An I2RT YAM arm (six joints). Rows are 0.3 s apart.
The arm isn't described. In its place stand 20 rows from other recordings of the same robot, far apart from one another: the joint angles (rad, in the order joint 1, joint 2, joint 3, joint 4, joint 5, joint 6), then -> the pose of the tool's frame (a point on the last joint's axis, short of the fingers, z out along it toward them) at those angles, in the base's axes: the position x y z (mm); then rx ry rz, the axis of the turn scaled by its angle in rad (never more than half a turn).
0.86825, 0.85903, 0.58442, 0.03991, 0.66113, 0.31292 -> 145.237 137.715 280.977 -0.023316 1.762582 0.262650
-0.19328, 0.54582, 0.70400, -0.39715, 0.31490, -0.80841 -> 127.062 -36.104 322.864 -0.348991 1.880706 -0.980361
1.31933, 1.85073, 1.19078, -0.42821, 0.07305, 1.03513 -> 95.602 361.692 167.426 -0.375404 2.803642 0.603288
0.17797, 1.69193, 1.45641, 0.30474, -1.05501, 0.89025 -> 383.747 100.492 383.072 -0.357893 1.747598 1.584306
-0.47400, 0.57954, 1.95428, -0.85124, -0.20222, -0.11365 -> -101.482 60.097 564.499 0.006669 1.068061 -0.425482
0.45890, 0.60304, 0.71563, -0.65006, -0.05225, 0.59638 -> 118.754 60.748 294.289 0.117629 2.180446 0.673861
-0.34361, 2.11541, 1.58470, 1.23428, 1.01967, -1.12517 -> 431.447 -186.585 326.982 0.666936 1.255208 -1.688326
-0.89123, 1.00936, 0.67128, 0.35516, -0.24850, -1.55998 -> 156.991 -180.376 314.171 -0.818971 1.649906 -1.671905
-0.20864, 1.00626, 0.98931, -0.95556, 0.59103, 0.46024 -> 174.984 -57.324 306.805 1.004416 2.201394 -0.634389
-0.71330, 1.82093, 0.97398, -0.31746, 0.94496, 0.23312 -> 230.711 -237.785 138.325 1.443137 2.211725 -1.432490
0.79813, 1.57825, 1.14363, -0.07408, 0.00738, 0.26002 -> 255.097 261.301 275.376 -0.565130 2.066967 0.628402
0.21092, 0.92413, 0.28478, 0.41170, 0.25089, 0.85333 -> 196.466 33.026 201.680 0.745316 1.664036 0.534460
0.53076, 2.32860, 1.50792, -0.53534, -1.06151, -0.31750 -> 356.699 245.401 77.659 -1.233951 2.328434 1.564998
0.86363, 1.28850, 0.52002, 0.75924, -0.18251, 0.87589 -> 172.654 211.972 238.897 -0.151099 1.788357 1.458819
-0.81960, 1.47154, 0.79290, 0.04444, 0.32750, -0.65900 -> 202.514 -233.642 205.293 0.395855 2.396778 -1.120607
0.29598, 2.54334, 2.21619, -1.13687, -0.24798, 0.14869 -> 476.665 154.488 132.381 -0.245920 3.055739 0.408777
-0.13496, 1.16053, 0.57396, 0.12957, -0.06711, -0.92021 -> 248.285 -31.304 221.629 -0.835354 1.903614 -0.591221
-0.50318, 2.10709, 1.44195, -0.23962, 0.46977, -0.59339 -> 386.480 -231.129 153.298 0.098919 2.637900 -1.011571
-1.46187, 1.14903, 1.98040, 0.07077, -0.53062, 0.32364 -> 28.519 -95.062 657.973 0.194695 0.835454 -0.893561
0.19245, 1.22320, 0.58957, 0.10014, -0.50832, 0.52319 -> 245.536 65.499 211.561 0.039553 2.176862 0.954570
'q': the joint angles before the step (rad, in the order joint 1, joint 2, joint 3, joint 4, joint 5, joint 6). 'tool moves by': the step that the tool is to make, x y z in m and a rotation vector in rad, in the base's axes. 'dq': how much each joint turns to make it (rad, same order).
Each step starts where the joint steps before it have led.
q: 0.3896 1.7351 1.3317 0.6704 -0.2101 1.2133
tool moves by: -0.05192 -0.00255 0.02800 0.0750 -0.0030 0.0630
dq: 0.0475 -0.1872 -0.1091 -0.0307 0.0045 0.0706
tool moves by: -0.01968 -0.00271 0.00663 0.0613 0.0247 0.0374
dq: 0.0169 -0.0706 -0.0475 -0.0046 0.0016 0.0705
